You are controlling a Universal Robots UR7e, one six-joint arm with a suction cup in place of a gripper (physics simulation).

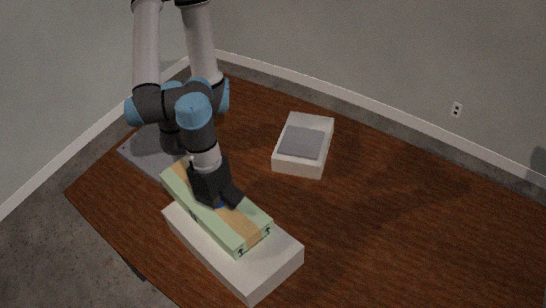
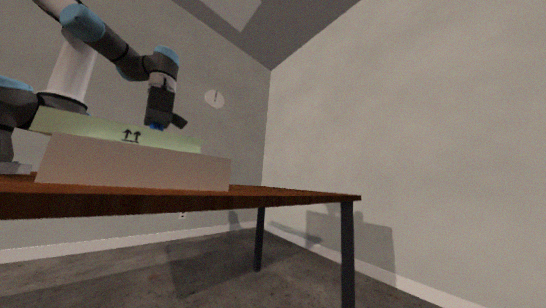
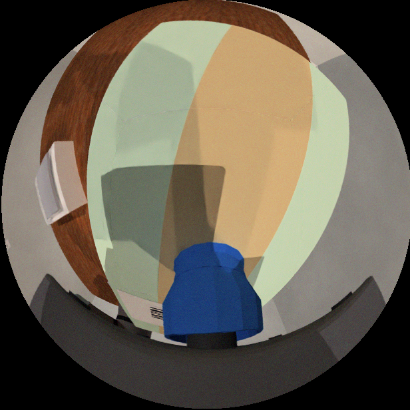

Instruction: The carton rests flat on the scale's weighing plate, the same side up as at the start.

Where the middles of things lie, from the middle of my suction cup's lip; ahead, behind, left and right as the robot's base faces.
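Labels:
The white block (image 2: 69, 159) is here, and my suction cup is 12 cm above it, 3 cm to the left of it and 4 cm short of it. Going by their middles, of the things named here the white block is the nearest to my suction cup. The white scale (image 1: 302, 148) is 41 cm to the left of my suction cup, 2 cm ahead of it and 13 cm below it.

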